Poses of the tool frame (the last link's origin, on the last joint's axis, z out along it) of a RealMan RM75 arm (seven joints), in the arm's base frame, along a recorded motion.
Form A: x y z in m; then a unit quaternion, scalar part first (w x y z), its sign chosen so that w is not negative.
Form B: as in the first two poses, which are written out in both.
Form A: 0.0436 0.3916 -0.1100 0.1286 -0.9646 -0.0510 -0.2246
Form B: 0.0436 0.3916 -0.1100 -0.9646 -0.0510 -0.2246 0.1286
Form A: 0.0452 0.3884 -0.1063 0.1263 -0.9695 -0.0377 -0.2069
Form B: 0.0452 0.3884 -0.1063 -0.9695 -0.0377 -0.2069 0.1263
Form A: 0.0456 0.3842 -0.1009 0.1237 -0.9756 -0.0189 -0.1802
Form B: 0.0456 0.3842 -0.1009 -0.9756 -0.0189 -0.1802 0.1237
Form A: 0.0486 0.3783 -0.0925 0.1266 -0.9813 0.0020 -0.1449
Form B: 0.0486 0.3783 -0.0925 -0.9813 0.0020 -0.1449 0.1266
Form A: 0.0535 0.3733 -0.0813 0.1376 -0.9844 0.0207 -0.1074
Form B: 0.0535 0.3733 -0.0813 -0.9844 0.0207 -0.1074 0.1376
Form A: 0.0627 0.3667 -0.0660 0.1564 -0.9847 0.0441 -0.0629
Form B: 0.0627 0.3667 -0.0660 -0.9847 0.0441 -0.0629 0.1564
